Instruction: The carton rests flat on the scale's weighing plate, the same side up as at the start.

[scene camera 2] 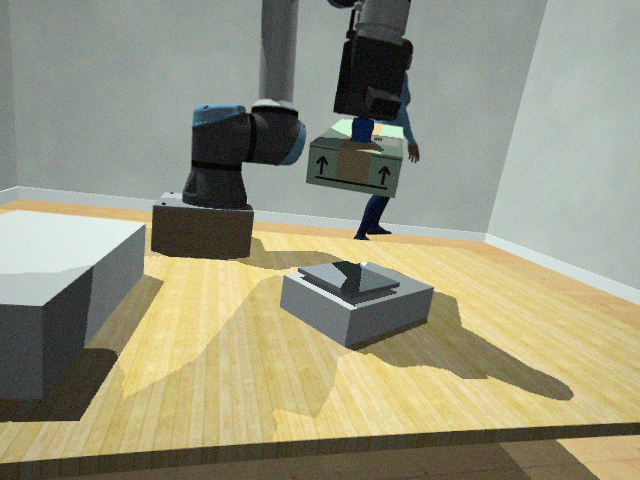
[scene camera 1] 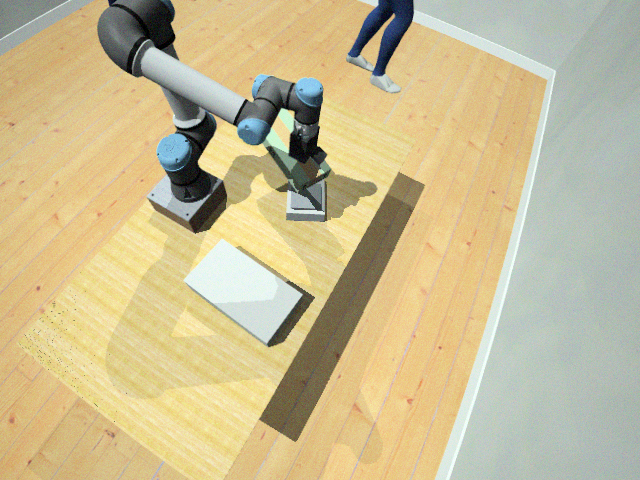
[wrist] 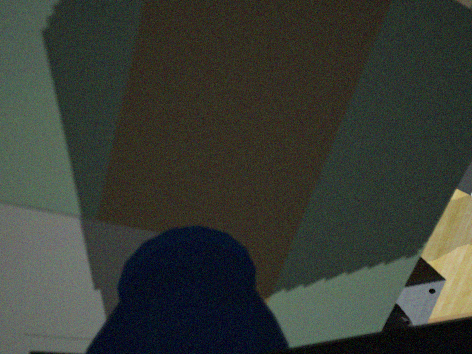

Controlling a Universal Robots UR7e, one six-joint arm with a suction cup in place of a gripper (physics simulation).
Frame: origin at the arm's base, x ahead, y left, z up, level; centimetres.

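Seen in the pictures: hand, tool point: (wrist: 200,255); arm's base, link origin: (scene camera 2: 215,203) (scene camera 1: 191,186).
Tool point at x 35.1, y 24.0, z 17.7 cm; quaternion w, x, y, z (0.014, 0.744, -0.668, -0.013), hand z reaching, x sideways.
Note:
Offsets run from my tool point to a thing's top centre.
The pale green carton (scene camera 1: 275,143) (scene camera 2: 354,167) (wrist: 370,175), with brown tape, hangs in the air from my blue suction cup (scene camera 2: 362,130) (wrist: 192,280), which touches its top face. The black arrows on its near side point up in scene camera 2. The grey scale @(dx +0.1, dy +4.6, dz -20.8 cm) (scene camera 1: 305,213) (scene camera 2: 314,307) stands on the table, with its weighing plate @(dx +2.3, dy +1.4, dz -20.8 cm) (scene camera 1: 300,197) (scene camera 2: 379,282) on top. In scene camera 2 a clear gap shows between the carton and the plate. In scene camera 1 the carton's near end overlaps the scale's back edge. The cup is hidden in scene camera 1.
A large pale grey block @(dx +7.5, dy -43.7, dz -18.6 cm) (scene camera 1: 242,289) (scene camera 2: 67,242) stands on the table to the scale's left in scene camera 2. The robot's base box (scene camera 2: 201,232) (wrist: 422,300) stands behind. A person (scene camera 1: 392,43) (scene camera 2: 405,111) is beyond the table. The table's front edge (scene camera 2: 310,446) crosses scene camera 2.

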